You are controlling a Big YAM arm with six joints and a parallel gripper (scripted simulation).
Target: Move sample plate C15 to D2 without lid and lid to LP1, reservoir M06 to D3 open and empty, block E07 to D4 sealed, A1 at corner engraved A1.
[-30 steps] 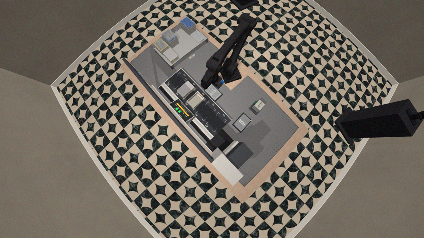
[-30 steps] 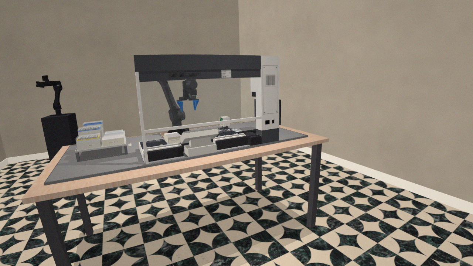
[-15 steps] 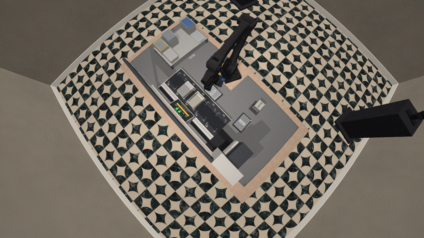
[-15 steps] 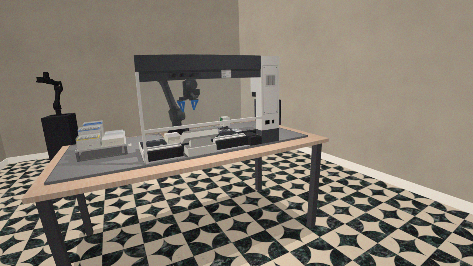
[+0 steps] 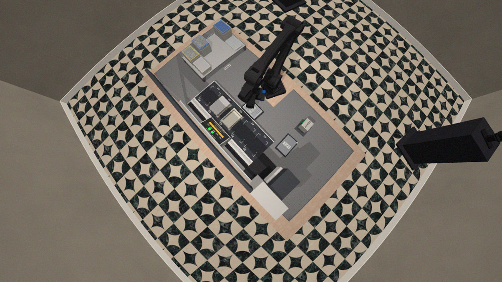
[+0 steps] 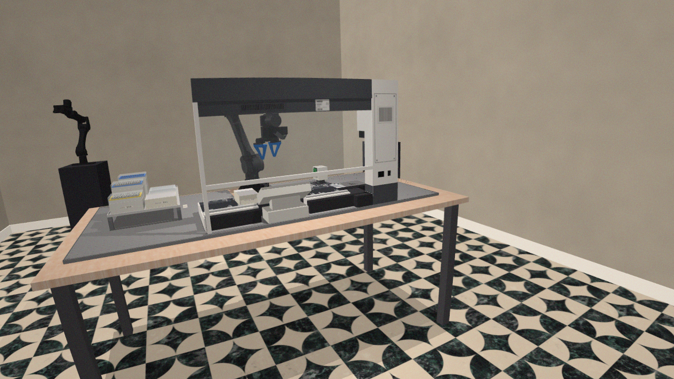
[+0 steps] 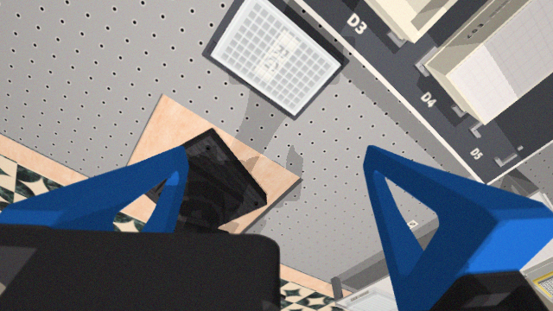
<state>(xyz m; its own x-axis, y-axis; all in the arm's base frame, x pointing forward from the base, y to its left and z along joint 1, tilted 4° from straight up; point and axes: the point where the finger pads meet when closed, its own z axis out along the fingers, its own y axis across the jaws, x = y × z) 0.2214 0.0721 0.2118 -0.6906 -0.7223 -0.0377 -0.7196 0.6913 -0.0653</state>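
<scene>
My gripper is now 21 cm above the regrip nest RG. From my hand the other things lie so: clear plate lid 36 cm to the left, 20 cm below, 5 cm behind; READY key 29 cm to the left, 22 cm behind, 14 cm below; cream one-well reservoir 17 cm ahead, 15 cm below, 1 cm to the right.
</scene>
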